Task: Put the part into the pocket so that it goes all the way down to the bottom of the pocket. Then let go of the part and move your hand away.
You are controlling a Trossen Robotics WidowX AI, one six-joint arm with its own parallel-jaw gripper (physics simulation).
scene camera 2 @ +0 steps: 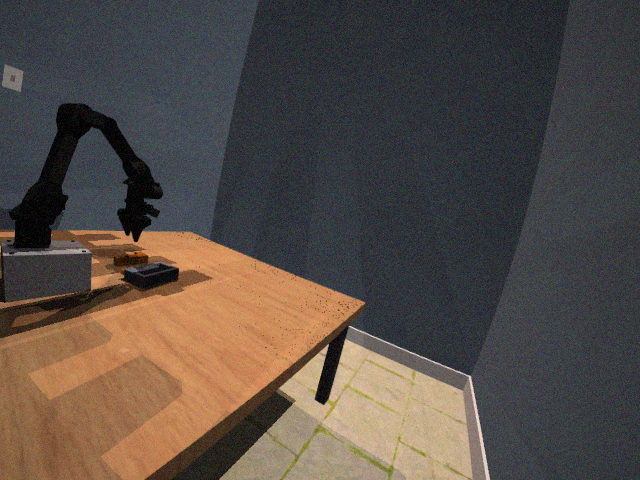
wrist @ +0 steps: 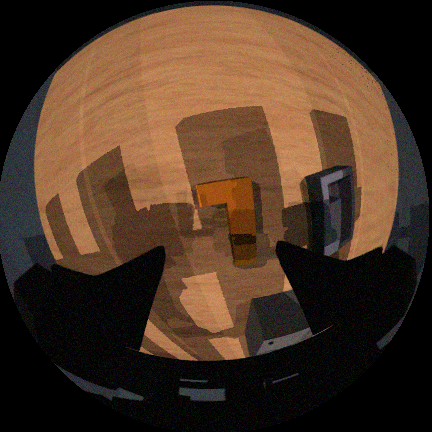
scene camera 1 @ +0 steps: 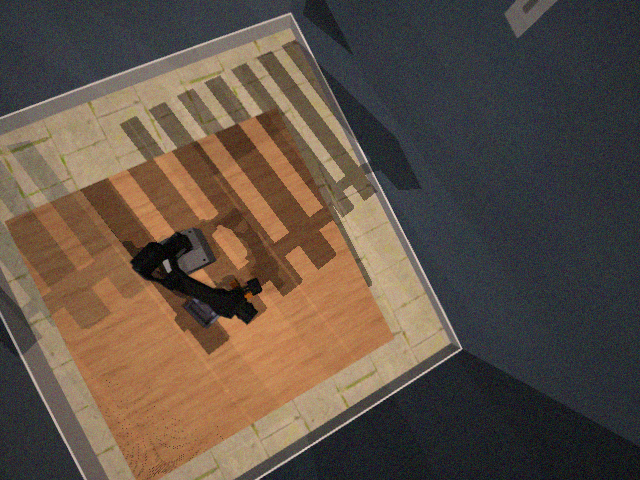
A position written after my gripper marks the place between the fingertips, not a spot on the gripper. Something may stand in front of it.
Note:
My gripper (scene camera 2: 131,238) is open, holding nothing. Also in view: an orange part (wrist: 236,193). Also in view: a pocket block (wrist: 331,191).
My gripper also shows in the wrist view (wrist: 221,249).

